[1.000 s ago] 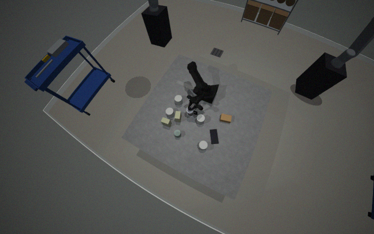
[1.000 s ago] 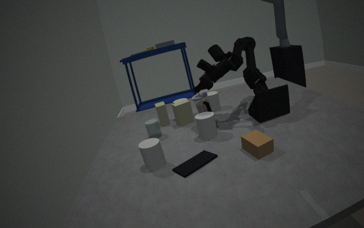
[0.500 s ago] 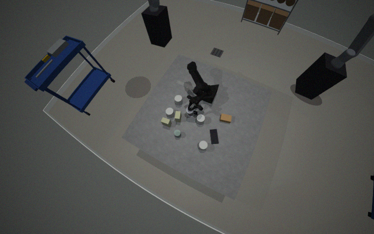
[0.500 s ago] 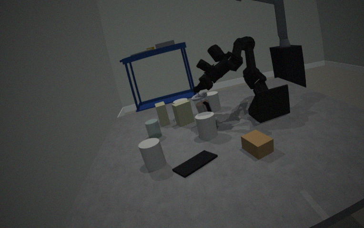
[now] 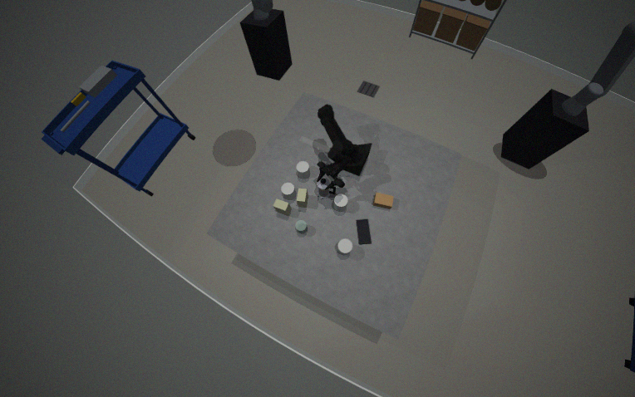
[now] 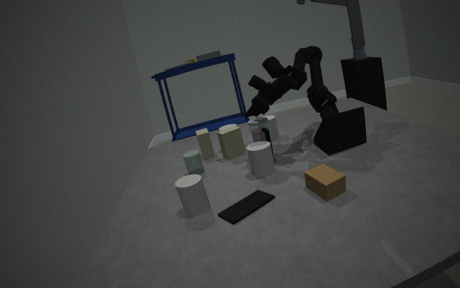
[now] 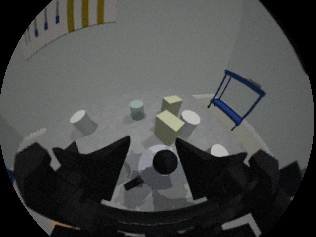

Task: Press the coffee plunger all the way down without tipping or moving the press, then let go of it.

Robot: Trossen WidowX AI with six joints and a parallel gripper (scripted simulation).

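Right now the coffee press is 4 cm behind my gripper tip, 2 cm to the left of it and 9 cm below it. Round my gripper tip: flat black slab: 10 cm ahead, 32 cm to the left, 17 cm below; then pale green cylinder: 23 cm ahead, 2 cm to the right, 14 cm below; then orange box: 13 cm behind, 36 cm to the left, 15 cm below.
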